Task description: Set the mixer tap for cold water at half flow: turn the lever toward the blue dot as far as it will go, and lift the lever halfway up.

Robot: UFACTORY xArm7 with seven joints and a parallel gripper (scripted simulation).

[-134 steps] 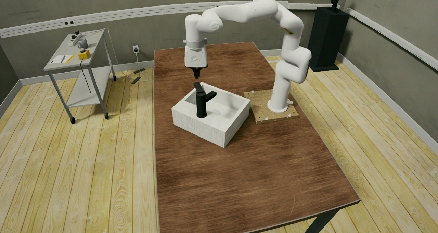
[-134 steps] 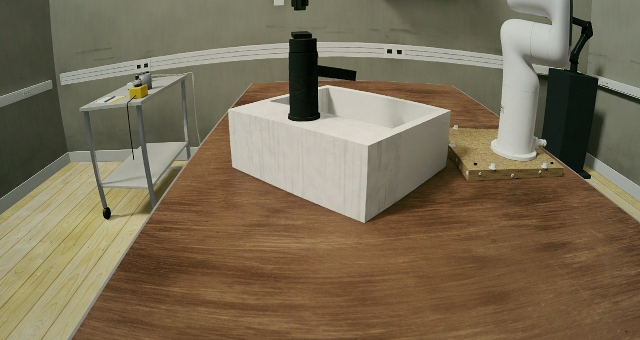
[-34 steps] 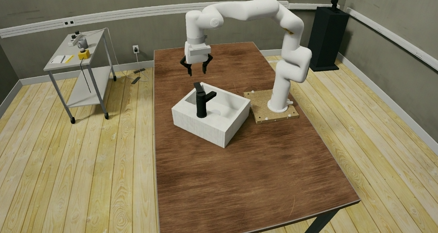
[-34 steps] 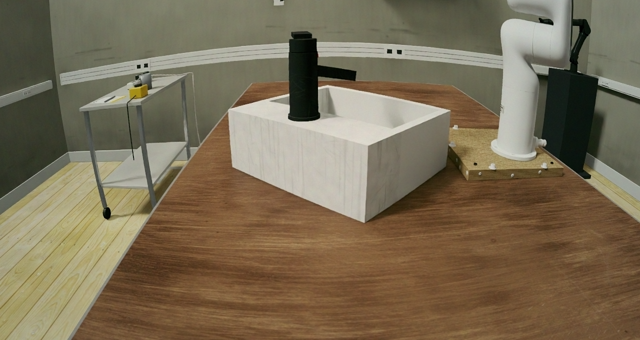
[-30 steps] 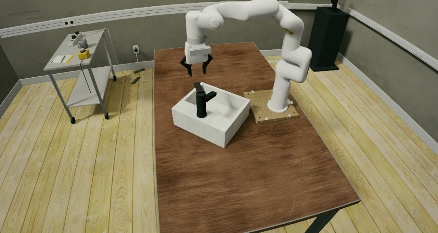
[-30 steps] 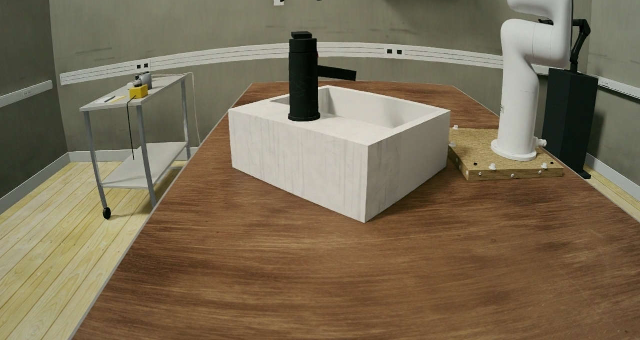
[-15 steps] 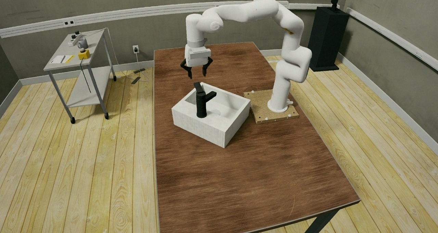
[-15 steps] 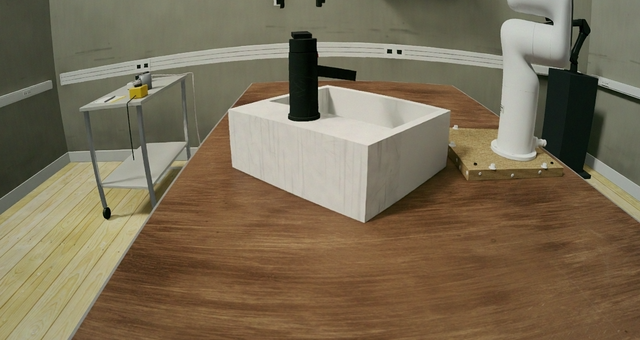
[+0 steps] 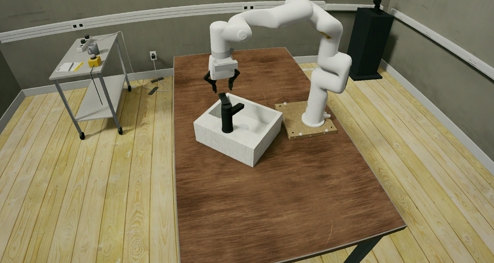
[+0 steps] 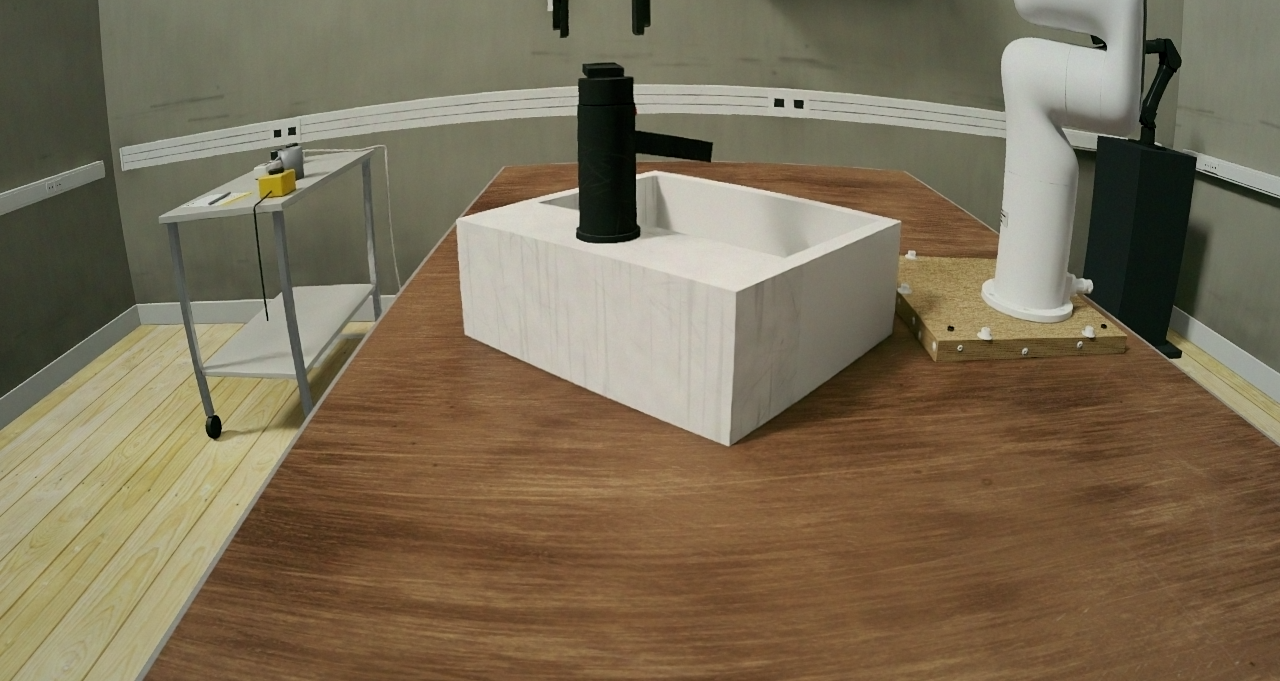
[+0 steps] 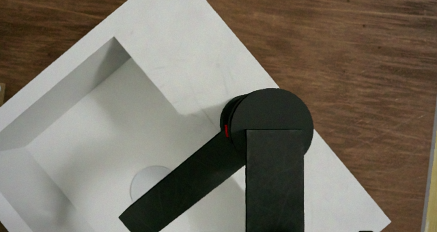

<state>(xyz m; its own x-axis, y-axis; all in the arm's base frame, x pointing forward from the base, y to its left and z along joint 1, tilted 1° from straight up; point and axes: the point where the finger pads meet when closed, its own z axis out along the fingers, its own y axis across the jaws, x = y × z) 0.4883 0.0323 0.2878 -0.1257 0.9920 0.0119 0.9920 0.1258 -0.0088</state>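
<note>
The lever lies 5 cm below my hand and 2 cm to the left of it. From my hand the other things lie so: black mixer tap 9 cm below, 4 cm to the left, 2 cm behind; white sink block 28 cm below, 9 cm behind, 3 cm to the right.
</note>
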